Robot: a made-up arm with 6 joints. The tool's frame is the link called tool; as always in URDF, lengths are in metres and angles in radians. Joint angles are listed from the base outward.
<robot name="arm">
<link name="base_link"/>
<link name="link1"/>
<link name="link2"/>
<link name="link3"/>
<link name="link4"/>
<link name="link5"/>
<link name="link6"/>
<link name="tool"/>
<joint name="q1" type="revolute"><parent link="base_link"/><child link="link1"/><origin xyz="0 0 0.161" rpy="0 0 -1.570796"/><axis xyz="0 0 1"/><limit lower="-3.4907" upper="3.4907"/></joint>
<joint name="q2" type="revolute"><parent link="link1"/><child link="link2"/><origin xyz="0 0 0" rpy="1.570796 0 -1.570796"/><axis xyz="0 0 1"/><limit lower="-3.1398" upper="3.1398"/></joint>
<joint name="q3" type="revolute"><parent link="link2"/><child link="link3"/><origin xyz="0 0.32 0" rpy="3.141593 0 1.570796"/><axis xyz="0 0 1"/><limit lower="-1.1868" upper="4.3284"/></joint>
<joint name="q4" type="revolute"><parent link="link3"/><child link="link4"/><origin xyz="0 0 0" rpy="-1.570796 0 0"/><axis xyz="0 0 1"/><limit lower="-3.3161" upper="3.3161"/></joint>
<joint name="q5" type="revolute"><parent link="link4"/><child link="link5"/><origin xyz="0 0 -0.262" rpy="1.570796 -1.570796 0"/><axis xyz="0 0 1"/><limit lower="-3.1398" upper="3.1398"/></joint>
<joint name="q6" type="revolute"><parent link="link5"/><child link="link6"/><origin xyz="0 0 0.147" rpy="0 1.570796 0"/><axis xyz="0 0 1"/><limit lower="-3.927" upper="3.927"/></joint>
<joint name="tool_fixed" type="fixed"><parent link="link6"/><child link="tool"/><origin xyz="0 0 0" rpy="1.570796 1.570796 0"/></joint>
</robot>
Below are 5 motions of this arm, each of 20 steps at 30 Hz.
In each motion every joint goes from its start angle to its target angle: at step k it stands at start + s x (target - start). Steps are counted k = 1, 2, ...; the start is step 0. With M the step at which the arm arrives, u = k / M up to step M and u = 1 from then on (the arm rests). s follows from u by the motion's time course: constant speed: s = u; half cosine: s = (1 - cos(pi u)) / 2; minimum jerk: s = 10 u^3 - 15 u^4 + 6 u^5.
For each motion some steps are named. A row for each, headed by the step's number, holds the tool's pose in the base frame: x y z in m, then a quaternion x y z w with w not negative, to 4 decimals.
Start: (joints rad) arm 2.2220 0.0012 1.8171 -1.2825 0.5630 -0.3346
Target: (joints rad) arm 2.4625 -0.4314 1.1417 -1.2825 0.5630 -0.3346
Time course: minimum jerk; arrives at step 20
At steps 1, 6, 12, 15, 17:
1: -0.0113 0.0837 0.7693 -0.8390 -0.1734 -0.3996 0.3261
6: -0.0075 0.0747 0.7655 -0.8354 -0.1998 -0.4007 0.3188
12: 0.0090 0.0489 0.7396 -0.8171 -0.2832 -0.4061 0.2954
15: 0.0171 0.0403 0.7231 -0.8065 -0.3168 -0.4091 0.2861
17: 0.0201 0.0375 0.7164 -0.8023 -0.3287 -0.4104 0.2827

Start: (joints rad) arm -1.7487 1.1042 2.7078 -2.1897 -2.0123 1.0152
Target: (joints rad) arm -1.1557 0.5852 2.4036 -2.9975 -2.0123 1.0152
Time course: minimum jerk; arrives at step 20
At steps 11, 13, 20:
11: 0.1727 -0.2266 0.6541 -0.5509 -0.0893 0.5934 0.5800
13: 0.1891 -0.1584 0.6706 -0.5436 -0.1373 0.6642 0.4945
20: 0.1868 -0.0630 0.6869 -0.5217 -0.1973 0.7453 0.3653

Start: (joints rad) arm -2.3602 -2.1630 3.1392 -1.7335 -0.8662 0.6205
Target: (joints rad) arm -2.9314 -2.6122 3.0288 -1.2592 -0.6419 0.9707
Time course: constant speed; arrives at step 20
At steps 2, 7, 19, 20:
2: 0.1780 0.1349 -0.3273 0.6739 -0.3565 -0.5464 0.3467
7: 0.1463 0.0968 -0.3516 0.6120 -0.3209 -0.6273 0.3592
19: 0.0358 0.0517 -0.3834 0.4607 -0.1869 -0.8061 0.3209
20: 0.0254 0.0515 -0.3842 0.4487 -0.1727 -0.8189 0.3134

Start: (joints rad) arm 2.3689 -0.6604 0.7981 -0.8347 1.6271 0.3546
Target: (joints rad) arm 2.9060 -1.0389 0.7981 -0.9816 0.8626 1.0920
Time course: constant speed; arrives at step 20
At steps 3, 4, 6, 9, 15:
3: 0.1268 0.0200 0.6576 0.9645 0.0692 0.0667 0.2460
4: 0.1325 0.0174 0.6559 0.9600 0.0814 0.0841 0.2543
6: 0.1446 0.0132 0.6520 0.9502 0.1030 0.1194 0.2689
9: 0.1639 0.0096 0.6450 0.9338 0.1286 0.1725 0.2857
15: 0.2051 0.0129 0.6271 0.8996 0.1551 0.2745 0.3021

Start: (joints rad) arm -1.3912 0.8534 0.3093 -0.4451 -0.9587 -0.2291
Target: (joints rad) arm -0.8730 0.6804 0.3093 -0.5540 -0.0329 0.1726
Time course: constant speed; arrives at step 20
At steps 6, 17, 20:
6: 0.0177 -0.4479 0.2002 0.5393 0.2770 -0.4663 0.6442
17: 0.1414 -0.4153 0.2337 0.3125 0.1448 -0.4426 0.8279
20: 0.1724 -0.4002 0.2427 0.2527 0.0986 -0.4332 0.8595

